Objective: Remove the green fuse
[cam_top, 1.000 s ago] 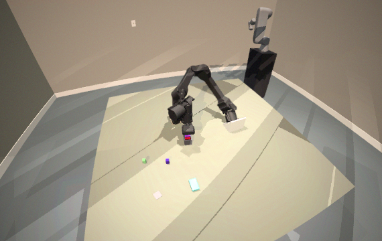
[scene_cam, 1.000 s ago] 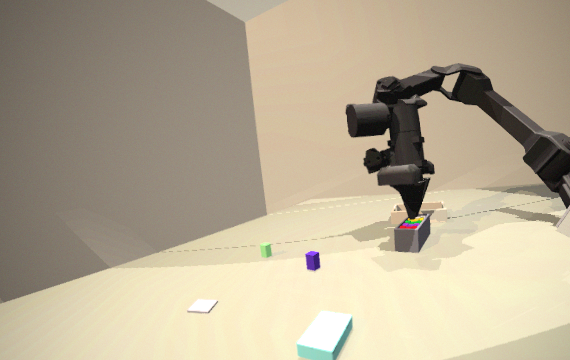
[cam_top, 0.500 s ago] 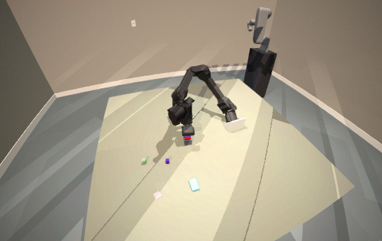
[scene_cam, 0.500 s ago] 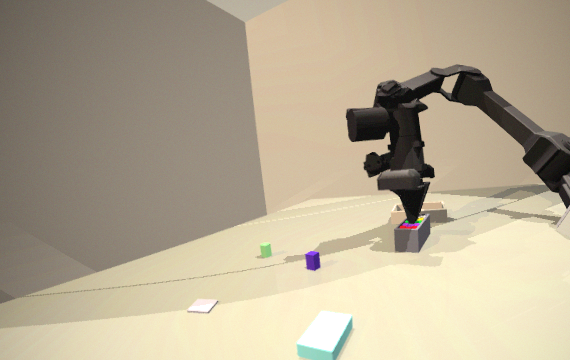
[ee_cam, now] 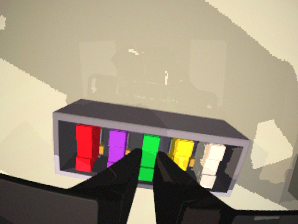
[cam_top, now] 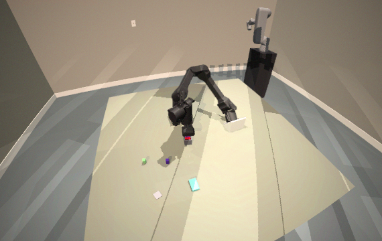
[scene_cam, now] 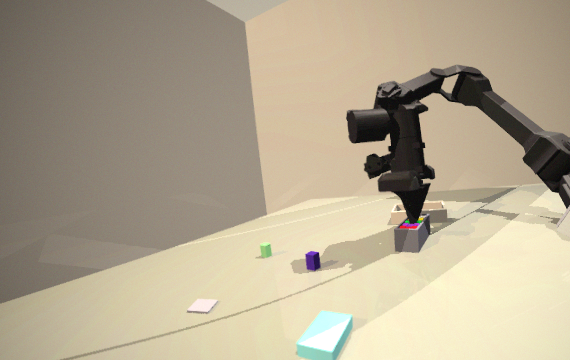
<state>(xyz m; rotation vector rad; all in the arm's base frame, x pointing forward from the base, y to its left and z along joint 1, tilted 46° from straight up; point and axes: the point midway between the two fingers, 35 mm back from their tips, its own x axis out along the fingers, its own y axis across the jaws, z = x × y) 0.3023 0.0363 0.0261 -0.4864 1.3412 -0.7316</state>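
Right now the cream tray is 19 cm to the right of my gripper tip and 3 cm below it. Round my gripper tip: green cube: 26 cm ahead, 10 cm to the left, 2 cm below; then green fuse: 1 cm below; then purple cube: 15 cm ahead, 14 cm to the left, 2 cm below.
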